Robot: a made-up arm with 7 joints. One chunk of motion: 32 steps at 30 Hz.
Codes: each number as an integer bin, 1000 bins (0 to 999) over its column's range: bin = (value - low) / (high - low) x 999, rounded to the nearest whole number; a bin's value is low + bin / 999 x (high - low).
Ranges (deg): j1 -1.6..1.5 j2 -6.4..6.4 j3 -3..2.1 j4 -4.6..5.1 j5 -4.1..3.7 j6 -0.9..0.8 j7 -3.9..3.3
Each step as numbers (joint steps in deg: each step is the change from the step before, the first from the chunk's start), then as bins.
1 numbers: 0.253 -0.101 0.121 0.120 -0.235 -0.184 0.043
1 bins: 597 492 611 486 495 421 547
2 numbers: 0.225 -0.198 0.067 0.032 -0.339 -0.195 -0.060
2 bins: 588 484 601 477 482 414 533
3 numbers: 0.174 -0.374 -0.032 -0.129 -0.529 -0.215 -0.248
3 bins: 572 470 581 460 457 403 507
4 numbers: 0.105 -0.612 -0.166 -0.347 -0.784 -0.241 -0.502
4 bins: 549 452 555 438 425 387 471
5 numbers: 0.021 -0.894 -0.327 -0.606 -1.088 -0.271 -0.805
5 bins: 522 430 524 411 386 370 429
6 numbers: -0.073 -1.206 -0.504 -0.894 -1.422 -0.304 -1.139
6 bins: 492 405 489 382 343 350 383
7 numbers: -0.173 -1.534 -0.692 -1.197 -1.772 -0.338 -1.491
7 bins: 460 380 452 350 298 330 334
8 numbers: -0.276 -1.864 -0.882 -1.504 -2.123 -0.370 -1.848
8 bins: 427 354 415 319 253 311 285
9 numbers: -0.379 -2.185 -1.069 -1.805 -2.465 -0.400 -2.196
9 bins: 393 329 378 288 209 294 236
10 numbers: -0.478 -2.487 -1.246 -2.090 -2.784 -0.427 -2.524
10 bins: 362 305 344 259 169 278 191
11 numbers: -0.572 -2.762 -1.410 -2.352 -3.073 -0.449 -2.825
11 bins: 331 284 311 232 132 265 149
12 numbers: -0.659 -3.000 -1.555 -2.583 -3.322 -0.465 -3.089
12 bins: 303 265 283 208 100 256 113
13 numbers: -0.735 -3.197 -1.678 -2.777 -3.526 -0.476 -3.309
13 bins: 279 250 259 188 74 249 82
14 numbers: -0.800 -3.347 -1.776 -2.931 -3.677 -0.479 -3.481
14 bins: 258 238 240 172 54 247 58
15 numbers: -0.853 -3.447 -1.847 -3.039 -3.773 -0.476 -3.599
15 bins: 241 230 226 161 42 249 42
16 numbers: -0.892 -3.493 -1.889 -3.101 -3.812 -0.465 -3.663
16 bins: 228 227 218 154 37 256 33
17 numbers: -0.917 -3.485 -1.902 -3.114 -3.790 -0.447 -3.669
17 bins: 220 228 215 153 40 266 32
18 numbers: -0.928 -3.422 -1.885 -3.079 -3.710 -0.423 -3.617
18 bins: 217 232 218 157 50 280 39
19 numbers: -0.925 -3.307 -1.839 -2.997 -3.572 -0.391 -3.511
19 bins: 218 241 227 165 68 299 54
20 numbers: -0.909 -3.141 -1.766 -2.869 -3.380 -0.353 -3.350
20 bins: 223 254 242 178 92 321 76
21 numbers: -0.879 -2.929 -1.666 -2.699 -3.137 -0.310 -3.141
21 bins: 232 271 261 196 123 347 105
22 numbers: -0.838 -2.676 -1.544 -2.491 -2.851 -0.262 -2.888
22 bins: 246 291 285 217 160 375 140
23 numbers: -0.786 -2.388 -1.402 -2.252 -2.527 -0.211 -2.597
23 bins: 262 313 313 242 201 405 181
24 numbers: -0.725 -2.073 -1.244 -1.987 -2.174 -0.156 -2.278
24 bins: 282 338 344 269 247 437 225
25 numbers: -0.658 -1.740 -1.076 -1.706 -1.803 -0.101 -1.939
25 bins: 304 364 377 298 294 470 272
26 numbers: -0.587 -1.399 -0.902 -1.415 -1.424 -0.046 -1.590
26 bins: 326 390 411 328 343 502 321
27 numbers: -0.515 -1.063 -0.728 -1.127 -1.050 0.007 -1.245
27 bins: 350 417 445 358 391 533 368
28 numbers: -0.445 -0.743 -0.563 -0.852 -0.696 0.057 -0.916
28 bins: 372 442 477 386 436 562 414
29 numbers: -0.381 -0.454 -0.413 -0.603 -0.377 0.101 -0.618
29 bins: 393 464 507 412 477 588 455
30 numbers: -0.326 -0.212 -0.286 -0.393 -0.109 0.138 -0.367
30 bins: 411 483 532 433 511 610 490
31 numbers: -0.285 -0.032 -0.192 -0.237 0.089 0.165 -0.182
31 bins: 424 497 550 449 537 626 516
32 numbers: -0.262 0.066 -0.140 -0.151 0.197 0.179 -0.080
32 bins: 431 505 560 458 550 634 530
